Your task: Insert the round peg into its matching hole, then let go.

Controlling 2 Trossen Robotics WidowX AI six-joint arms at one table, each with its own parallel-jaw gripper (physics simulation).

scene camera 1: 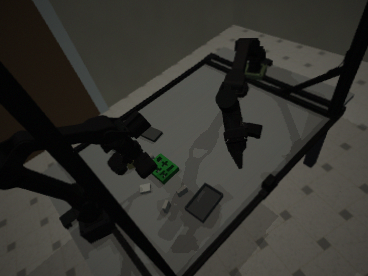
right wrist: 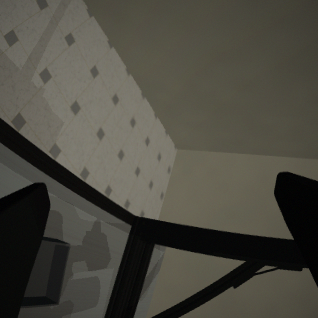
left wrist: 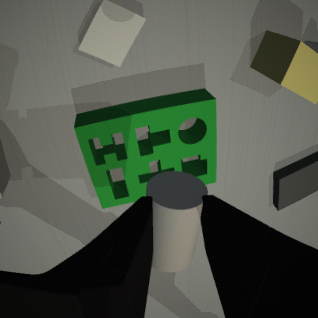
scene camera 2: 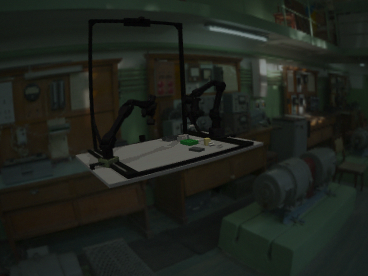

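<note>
A green board (scene camera 1: 170, 175) (scene camera 2: 189, 142) (left wrist: 158, 117) with several shaped holes lies on the table. Its round hole (left wrist: 192, 130) is at the board's upper right in the left wrist view. My left gripper (left wrist: 176, 206) (scene camera 1: 137, 165) (scene camera 2: 195, 116) is shut on a pale round peg (left wrist: 173, 233) with a dark end face. It holds the peg upright above the board's near edge, short of the round hole. My right gripper (scene camera 1: 239, 161) (scene camera 2: 150, 120) (right wrist: 164, 190) is open and empty, high over the middle of the table.
A yellow block (left wrist: 300, 76) (scene camera 2: 207, 141), a white block (left wrist: 110, 35) (scene camera 1: 144, 188) and a dark flat plate (left wrist: 296, 183) (scene camera 1: 152, 133) lie around the board. A dark tray (scene camera 1: 203, 202) (scene camera 2: 196, 149) and two small white pieces (scene camera 1: 182, 190) (scene camera 1: 166, 205) lie nearer the front. A black frame (scene camera 1: 177, 79) rims the table.
</note>
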